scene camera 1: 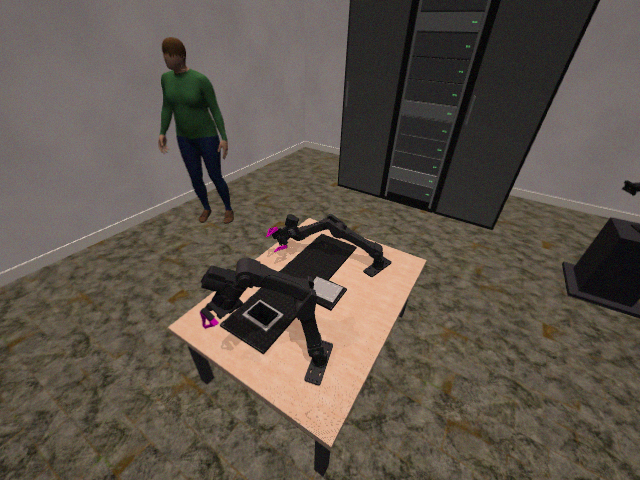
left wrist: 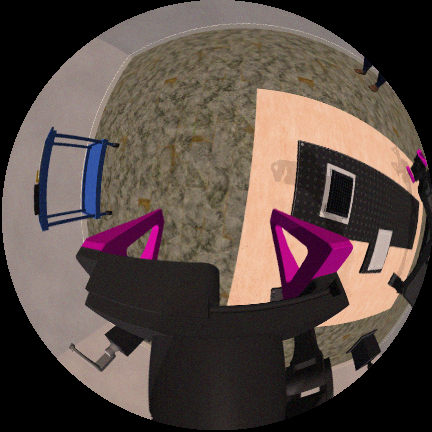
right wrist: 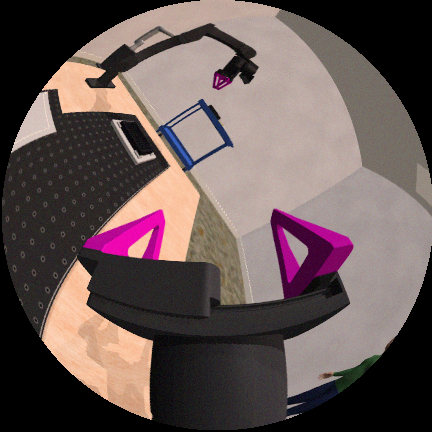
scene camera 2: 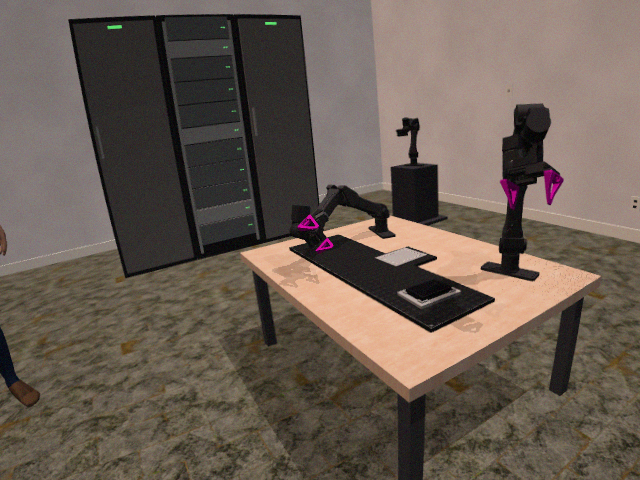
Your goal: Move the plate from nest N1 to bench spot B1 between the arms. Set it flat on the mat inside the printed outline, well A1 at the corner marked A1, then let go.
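Seen in the pictures: left gripper, fingertip midpoint: (scene camera 1: 214, 319) (left wrist: 216, 214) (right wrist: 215, 88) (scene camera 2: 530, 207); right gripper, fingertip midpoint: (scene camera 1: 270, 244) (right wrist: 217, 214) (scene camera 2: 325, 237); left arm's base at its link origin: (scene camera 1: 319, 361) (right wrist: 100, 83) (scene camera 2: 509, 272); right arm's base at its link origin: (scene camera 1: 377, 267) (left wrist: 394, 280) (scene camera 2: 381, 232).
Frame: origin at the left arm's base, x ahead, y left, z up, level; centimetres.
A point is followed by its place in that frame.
The black plate (scene camera 1: 262, 312) @(z 3.9, x 33.8, y -13.4 cm) (scene camera 2: 429, 289) @(z 3.8, x 34.7, y -12.6 cm) (left wrist: 340, 192) @(z 3.6, x 34.2, y -13.2 cm) (right wrist: 136, 136) @(z 3.8, x 33.8, y -14.6 cm) sits in a light grey nest frame (scene camera 1: 254, 322) @(z 2.3, x 35.4, y -7.9 cm) (scene camera 2: 442, 299) @(z 2.0, x 35.3, y -7.6 cm) (left wrist: 325, 190) @(z 2.5, x 34.9, y -8.0 cm) (right wrist: 124, 142) @(z 2.2, x 33.0, y -19.5 cm) on the dark board. The light grey mat (scene camera 1: 328, 290) @(z 1.5, x 8.1, y -40.5 cm) (scene camera 2: 402, 255) @(z 1.5, x 9.6, y -40.8 cm) (left wrist: 380, 250) @(z 1.5, x 10.5, y -40.5 cm) (right wrist: 32, 120) lies between the arms; its A1 mark is too small to read. My left gripper (scene camera 1: 208, 320) @(z 33.8, x 34.0, y 16.3 cm) (scene camera 2: 530, 205) @(z 33.8, x 34.0, y 16.3 cm) (left wrist: 216, 214) @(z 33.8, x 34.0, y 16.3 cm) is open and empty, high up beyond the nest end of the board. My right gripper (scene camera 1: 275, 240) @(z 18.3, x 44.9, y -47.8 cm) (scene camera 2: 315, 235) @(z 18.3, x 44.9, y -47.8 cm) (right wrist: 217, 214) @(z 18.3, x 44.9, y -47.8 cm) is open and empty, beside the board's far end in scene camera 1.
The perforated dark board (scene camera 1: 320, 253) @(z 1.0, x 22.3, y -70.2 cm) (scene camera 2: 351, 263) @(z 1.1, x 27.0, y -53.4 cm) (left wrist: 310, 170) @(z 1.3, x 41.1, y -4.1 cm) (right wrist: 65, 165) @(z 1.3, x 28.5, y -39.2 cm) lies along the wooden table (scene camera 1: 361, 320) @(z 0.0, x -12.9, y -27.8 cm) (scene camera 2: 361, 320) @(z 0.0, x 57.1, y -22.1 cm). A person (scene camera 1: 191, 103), server cabinets (scene camera 1: 372, 93) (scene camera 2: 124, 129), a pedestal (scene camera 2: 415, 191) with another arm and a blue cart (left wrist: 92, 180) (right wrist: 175, 146) stand away from the table.
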